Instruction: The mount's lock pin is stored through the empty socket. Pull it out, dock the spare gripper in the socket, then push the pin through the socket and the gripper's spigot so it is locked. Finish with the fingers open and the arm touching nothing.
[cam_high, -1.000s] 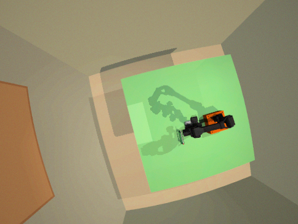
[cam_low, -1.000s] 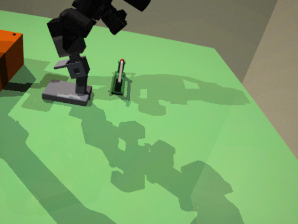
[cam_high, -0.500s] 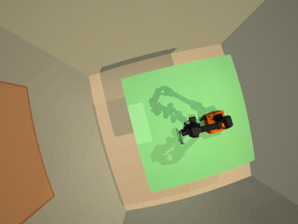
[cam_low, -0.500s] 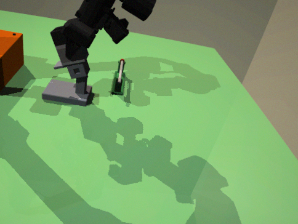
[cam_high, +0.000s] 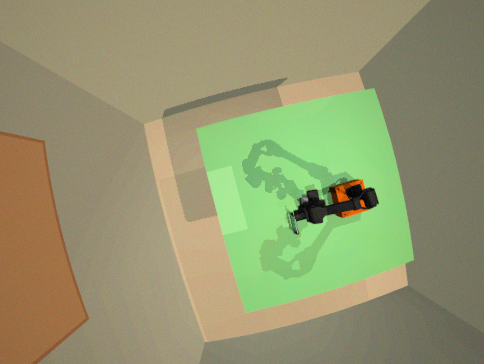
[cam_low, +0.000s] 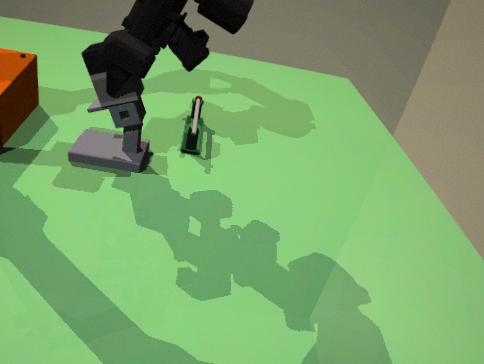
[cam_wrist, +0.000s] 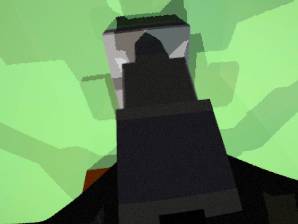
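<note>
The spare gripper is 1 cm above my gripper tip. From my gripper tip the other things lie so: green rest (13 cm ahead, 10 cm to the left, 9 cm below); grey mount (1 cm ahead, 6 cm below).
</note>
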